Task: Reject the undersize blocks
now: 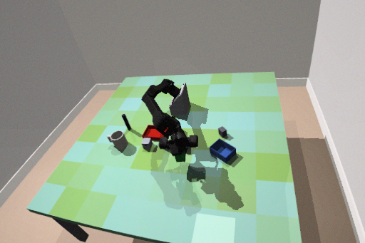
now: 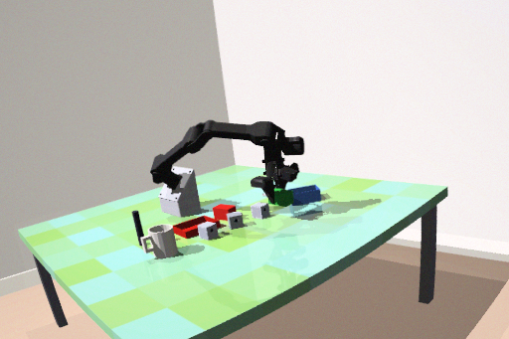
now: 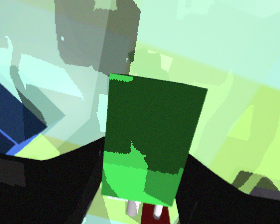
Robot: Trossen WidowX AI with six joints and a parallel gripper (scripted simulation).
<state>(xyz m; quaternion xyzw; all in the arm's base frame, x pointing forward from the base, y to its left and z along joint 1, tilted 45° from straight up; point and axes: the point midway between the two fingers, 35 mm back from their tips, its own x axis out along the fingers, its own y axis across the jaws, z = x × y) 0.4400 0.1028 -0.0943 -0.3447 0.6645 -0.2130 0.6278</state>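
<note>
The green GO gauge lies 20 mm above my gripper tip and 10 mm behind it. Round my gripper tip: steel block: 90 mm behind, 40 mm below, 10 mm to the right; then blue tray: 200 mm to the left, 70 mm behind, 50 mm below; then darker grey block: 210 mm behind, 180 mm to the left, 40 mm below.
</note>
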